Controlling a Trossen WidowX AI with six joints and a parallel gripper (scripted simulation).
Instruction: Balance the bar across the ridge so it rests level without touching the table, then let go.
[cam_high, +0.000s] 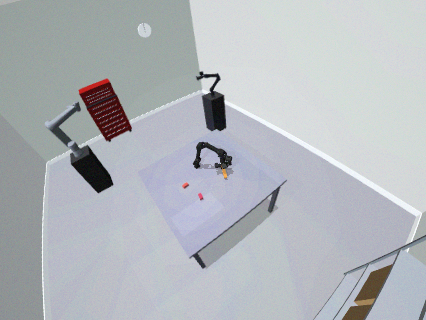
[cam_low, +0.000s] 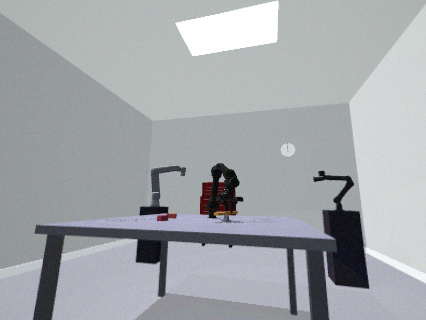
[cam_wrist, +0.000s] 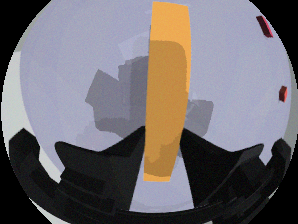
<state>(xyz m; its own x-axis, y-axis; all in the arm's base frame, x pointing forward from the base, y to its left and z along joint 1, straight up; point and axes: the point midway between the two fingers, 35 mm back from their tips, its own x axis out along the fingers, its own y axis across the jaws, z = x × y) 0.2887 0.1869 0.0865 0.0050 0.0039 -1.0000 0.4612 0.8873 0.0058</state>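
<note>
Right now my gripper tip is 3 cm short of the orange bar and 1 cm to the left of it.
</note>
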